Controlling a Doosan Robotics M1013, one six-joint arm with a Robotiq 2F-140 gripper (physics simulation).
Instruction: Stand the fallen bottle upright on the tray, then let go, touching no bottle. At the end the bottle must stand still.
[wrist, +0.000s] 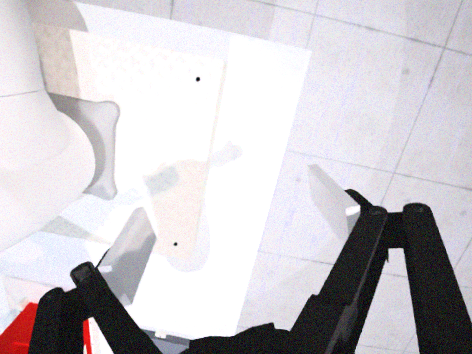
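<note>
My gripper is open, with its two grey finger pads wide apart and nothing between them. It is above the white table, with the right finger over the floor beyond the table's side edge. A short strip of the grey tray shows at the bottom of the wrist view, partly hidden behind the black gripper parts. The fallen bottle does not show in this view, so how it lies cannot be told.
A red crate shows in part at the bottom left, behind the left finger. The white robot arm fills the left side. The white table ends at right, with tiled floor beyond. Shadows fall on the table.
</note>
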